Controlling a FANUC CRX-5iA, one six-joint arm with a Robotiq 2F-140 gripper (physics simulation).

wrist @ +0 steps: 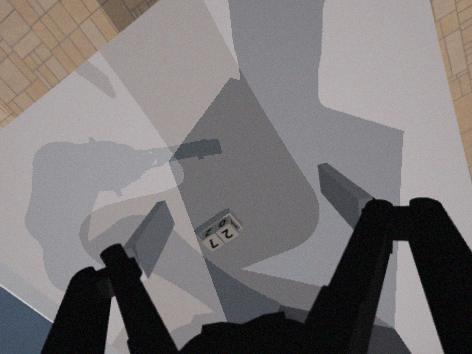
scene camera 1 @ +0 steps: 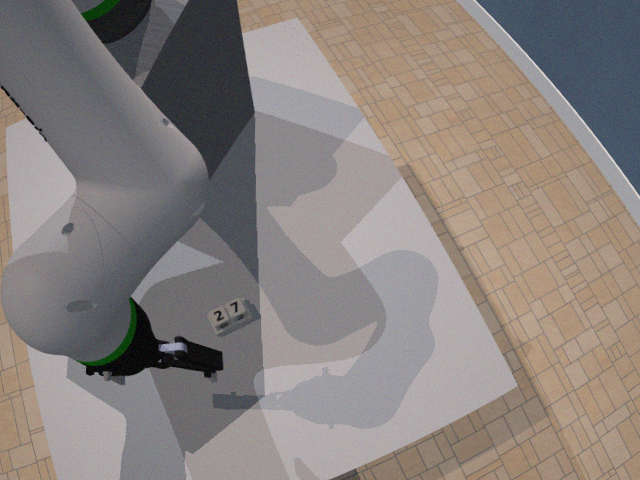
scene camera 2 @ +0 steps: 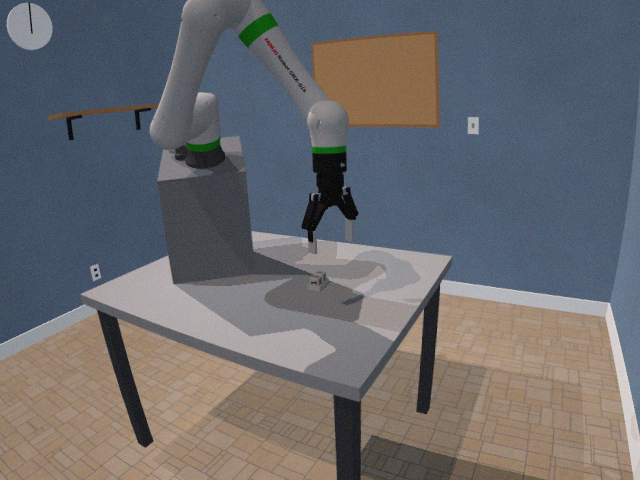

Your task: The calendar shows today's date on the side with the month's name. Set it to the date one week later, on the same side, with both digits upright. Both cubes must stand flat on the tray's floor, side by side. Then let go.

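Two white date cubes with dark digits sit side by side in the small pale tray (scene camera 1: 234, 329) (wrist: 213, 222). Their upward faces read 2 on the left cube (scene camera 1: 219, 314) (wrist: 228, 233) and 7 on the right cube (scene camera 1: 235, 307) (wrist: 214, 243), upright in scene camera 1 and upside down in the wrist view. Side faces in the wrist view seem to show 0 below the 2 and 2 below the 7. No month's name is readable. My gripper (scene camera 1: 165, 378) (scene camera 2: 330, 246) (wrist: 242, 196) is open and empty, well above the table and off to one side of the cubes.
The grey robot pedestal (scene camera 1: 199, 87) (scene camera 2: 206, 222) stands on the white table (scene camera 1: 439, 351) (scene camera 2: 170, 320) behind the tray. Arm shadows cross the table top. A cork board (scene camera 2: 377, 77) and a shelf (scene camera 2: 103, 112) hang on the blue walls.
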